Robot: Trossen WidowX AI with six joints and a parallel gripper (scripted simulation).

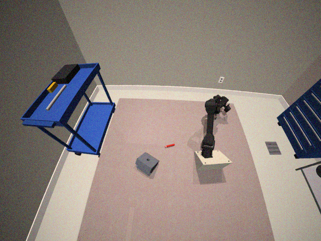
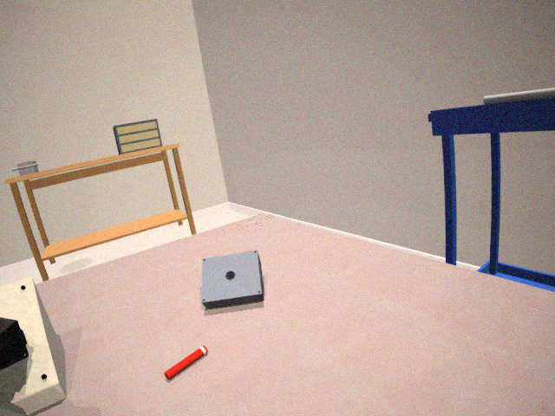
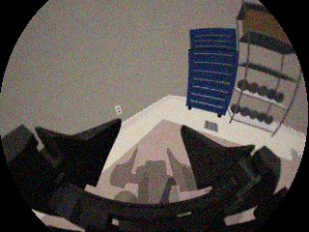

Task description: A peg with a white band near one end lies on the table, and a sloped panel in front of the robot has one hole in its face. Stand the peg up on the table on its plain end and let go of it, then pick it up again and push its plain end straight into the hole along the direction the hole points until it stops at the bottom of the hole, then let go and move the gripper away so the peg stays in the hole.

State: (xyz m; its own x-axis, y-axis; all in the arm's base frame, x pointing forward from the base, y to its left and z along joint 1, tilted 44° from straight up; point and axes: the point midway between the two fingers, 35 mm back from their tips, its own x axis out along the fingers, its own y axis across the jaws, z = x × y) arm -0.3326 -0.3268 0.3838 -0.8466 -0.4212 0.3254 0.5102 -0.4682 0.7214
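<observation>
My gripper tip is now 64 cm short of the red peg, 38 cm to the right of it and 11 cm above it. Also, from my gripper tip: sloped grey panel 81 cm ahead, 51 cm to the left, 8 cm below.
</observation>
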